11 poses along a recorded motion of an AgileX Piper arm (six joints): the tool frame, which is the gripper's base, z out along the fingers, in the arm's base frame.
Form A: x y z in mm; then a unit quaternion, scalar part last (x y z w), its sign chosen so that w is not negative.
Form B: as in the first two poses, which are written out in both.
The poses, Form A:
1: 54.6 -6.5 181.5 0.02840 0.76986 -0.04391 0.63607
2: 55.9 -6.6 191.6 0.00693 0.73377 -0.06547 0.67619
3: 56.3 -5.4 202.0 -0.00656 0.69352 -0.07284 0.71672
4: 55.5 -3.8 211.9 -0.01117 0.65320 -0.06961 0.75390
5: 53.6 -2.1 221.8 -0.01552 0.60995 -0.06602 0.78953
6: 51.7 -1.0 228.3 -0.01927 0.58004 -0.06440 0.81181
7: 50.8 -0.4 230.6 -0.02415 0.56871 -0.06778 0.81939
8: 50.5 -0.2 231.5 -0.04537 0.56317 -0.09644 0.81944
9: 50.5 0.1 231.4 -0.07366 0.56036 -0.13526 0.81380
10: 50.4 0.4 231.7 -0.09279 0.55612 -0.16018 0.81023
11: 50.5 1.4 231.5 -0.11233 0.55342 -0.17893 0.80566
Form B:
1: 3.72 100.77 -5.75 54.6 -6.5 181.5
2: 0.89 94.53 -8.43 55.9 -6.6 191.6
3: -0.83 87.94 -9.24 56.3 -5.4 202.0
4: -1.40 81.67 -8.70 55.5 -3.8 211.9
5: -1.91 75.25 -8.15 53.6 -2.1 221.8
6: -2.36 70.98 -7.88 51.7 -1.0 228.3
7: -2.95 69.40 -8.27 50.8 -0.4 230.6
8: -5.54 68.72 -11.77 50.5 -0.2 231.5
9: -9.01 68.52 -16.54 50.5 0.1 231.4
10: -11.36 68.09 -19.61 50.4 0.4 231.7
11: -13.78 67.87 -21.94 50.5 1.4 231.5
